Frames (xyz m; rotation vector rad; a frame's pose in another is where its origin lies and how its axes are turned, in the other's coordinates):
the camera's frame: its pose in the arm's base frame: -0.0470 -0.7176 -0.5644 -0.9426 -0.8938 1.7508
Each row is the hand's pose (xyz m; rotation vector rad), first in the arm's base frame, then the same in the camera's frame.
Working: the arm's base frame: its pose in the camera's frame: 0.5412 -0.7312 0.0908 0.9426 0.8938 -1.7508

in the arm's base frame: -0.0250 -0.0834 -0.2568 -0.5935 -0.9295 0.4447
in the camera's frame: 0.5238 -0.4720 0.0130 -0.1016 0.4666 -1.2001
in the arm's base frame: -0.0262 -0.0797 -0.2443 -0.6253 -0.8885 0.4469
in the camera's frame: 0.5250 -0.4836 0.0190 -0.0839 0.5104 -1.1767
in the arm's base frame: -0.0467 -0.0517 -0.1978 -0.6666 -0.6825 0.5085
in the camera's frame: 0.5472 -0.5250 0.0531 0.0826 0.6299 -1.0858
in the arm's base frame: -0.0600 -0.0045 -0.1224 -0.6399 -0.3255 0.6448
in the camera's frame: 0.5793 -0.6002 0.0904 0.4251 0.7490 -0.9324
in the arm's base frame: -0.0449 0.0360 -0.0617 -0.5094 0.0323 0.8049
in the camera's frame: 0.6003 -0.6714 0.0973 0.8208 0.7713 -0.7761
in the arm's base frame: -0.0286 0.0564 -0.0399 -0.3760 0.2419 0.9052
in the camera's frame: 0.6103 -0.7029 0.0892 1.0799 0.7321 -0.6861
